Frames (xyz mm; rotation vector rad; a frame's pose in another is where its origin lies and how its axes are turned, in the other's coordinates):
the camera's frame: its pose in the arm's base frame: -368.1 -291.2 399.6 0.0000 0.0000 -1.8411
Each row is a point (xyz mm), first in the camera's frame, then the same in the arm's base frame.
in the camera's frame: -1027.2 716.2 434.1
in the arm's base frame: 596.4 507.5 833.7
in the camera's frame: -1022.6 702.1 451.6
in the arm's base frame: 581.6 506.8 851.2
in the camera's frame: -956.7 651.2 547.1
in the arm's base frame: 514.9 456.9 946.7
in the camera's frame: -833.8 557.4 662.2
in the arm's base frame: 391.7 363.5 1061.8
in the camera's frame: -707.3 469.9 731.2
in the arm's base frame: 273.6 264.9 1130.8
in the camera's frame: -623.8 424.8 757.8
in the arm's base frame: 207.8 196.5 1157.4
